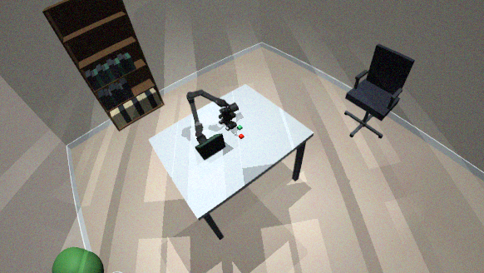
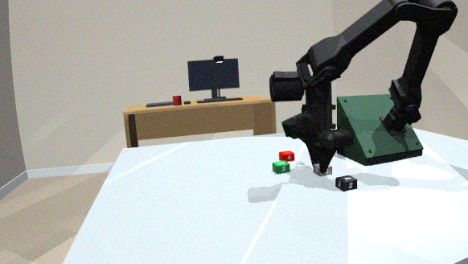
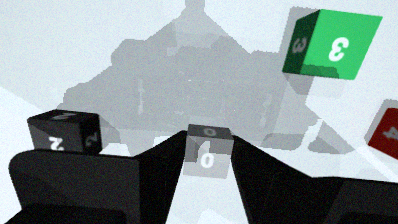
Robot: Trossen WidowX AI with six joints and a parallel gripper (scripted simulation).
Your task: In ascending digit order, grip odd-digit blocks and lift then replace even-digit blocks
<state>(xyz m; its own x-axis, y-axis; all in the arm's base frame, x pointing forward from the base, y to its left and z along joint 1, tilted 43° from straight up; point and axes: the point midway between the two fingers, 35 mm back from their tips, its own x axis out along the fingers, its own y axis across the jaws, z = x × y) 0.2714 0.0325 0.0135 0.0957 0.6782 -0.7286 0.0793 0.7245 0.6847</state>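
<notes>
The grey block marked 0 lies 10 mm behind my gripper tip. Round my gripper tip: black block marked 2 (100 mm to the left); red block marked 4 (150 mm to the right, 10 mm ahead); green block marked 3 (70 mm to the right, 60 mm ahead).
</notes>
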